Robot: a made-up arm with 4 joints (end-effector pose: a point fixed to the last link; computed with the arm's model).
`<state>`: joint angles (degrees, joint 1 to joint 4).
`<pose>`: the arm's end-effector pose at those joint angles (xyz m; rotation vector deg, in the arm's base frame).
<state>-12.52 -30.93 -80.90 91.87</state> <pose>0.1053 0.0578 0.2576 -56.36 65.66 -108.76</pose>
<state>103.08 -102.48 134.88 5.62</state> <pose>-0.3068 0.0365 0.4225 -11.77 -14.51 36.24</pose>
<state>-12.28 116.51 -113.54 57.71</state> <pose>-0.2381 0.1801 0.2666 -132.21 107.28 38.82</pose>
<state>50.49 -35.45 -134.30 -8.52</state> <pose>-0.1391 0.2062 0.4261 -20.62 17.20 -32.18</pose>
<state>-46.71 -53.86 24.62 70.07</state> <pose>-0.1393 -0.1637 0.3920 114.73 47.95 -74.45</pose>
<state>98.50 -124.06 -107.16 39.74</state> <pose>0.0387 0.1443 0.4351 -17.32 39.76 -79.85</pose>
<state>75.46 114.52 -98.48 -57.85</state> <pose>-0.1123 0.2109 0.3652 -76.14 106.64 24.81</pose>
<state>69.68 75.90 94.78 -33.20</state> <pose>0.0559 0.0421 0.2516 -85.69 -113.03 -81.59</pose>
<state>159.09 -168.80 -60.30 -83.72</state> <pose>-0.0303 0.0888 0.5096 35.95 -58.80 -148.24</pose>
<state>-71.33 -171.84 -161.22 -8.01</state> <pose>0.0791 0.1495 0.3521 -13.75 129.86 6.21</pose>
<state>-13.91 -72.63 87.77 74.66</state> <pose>-0.0881 -0.1394 0.1778 150.22 89.44 -7.66</pose>
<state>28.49 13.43 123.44 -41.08</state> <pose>-0.0843 -0.0145 0.5105 18.55 58.93 65.80</pose>
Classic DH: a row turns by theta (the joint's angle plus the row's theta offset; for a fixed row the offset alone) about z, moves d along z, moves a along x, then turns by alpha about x. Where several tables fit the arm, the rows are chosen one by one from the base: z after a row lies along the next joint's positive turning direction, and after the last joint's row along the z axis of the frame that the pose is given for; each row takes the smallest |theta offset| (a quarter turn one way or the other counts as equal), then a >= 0, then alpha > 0; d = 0 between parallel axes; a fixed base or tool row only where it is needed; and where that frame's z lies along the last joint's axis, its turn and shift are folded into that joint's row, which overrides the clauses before.
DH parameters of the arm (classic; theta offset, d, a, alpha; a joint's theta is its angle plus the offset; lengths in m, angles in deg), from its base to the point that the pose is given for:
base (fixed): -20.71 0.3418 -0.0935 -71.53
joint 1: 50.04 -0.0522 0.0073 -27.48
joint 2: -42.75 0.0478 -0.0093 -113.38
joint 3: 90 0.0183 0.0192 91.22
joint 4: 23.36 0.1295 0.0708 92.77
tool (fixed): -90.49 0.1348 0 0

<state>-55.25 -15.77 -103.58 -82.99</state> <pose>-0.1212 0.1848 0.2392 39.67 -116.55 -41.75</pose>
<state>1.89 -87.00 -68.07 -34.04</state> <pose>-0.1713 0.1644 0.4280 76.80 -81.22 -96.47</pose>
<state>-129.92 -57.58 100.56 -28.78</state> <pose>-0.0198 -0.0565 0.1680 -134.64 -68.01 -45.69</pose>
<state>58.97 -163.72 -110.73 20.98</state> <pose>-0.1219 0.1407 0.5092 45.85 -40.80 -103.32</pose>
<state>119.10 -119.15 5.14 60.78</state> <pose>-0.0365 -0.1248 0.2229 -18.06 -131.41 98.33</pose>
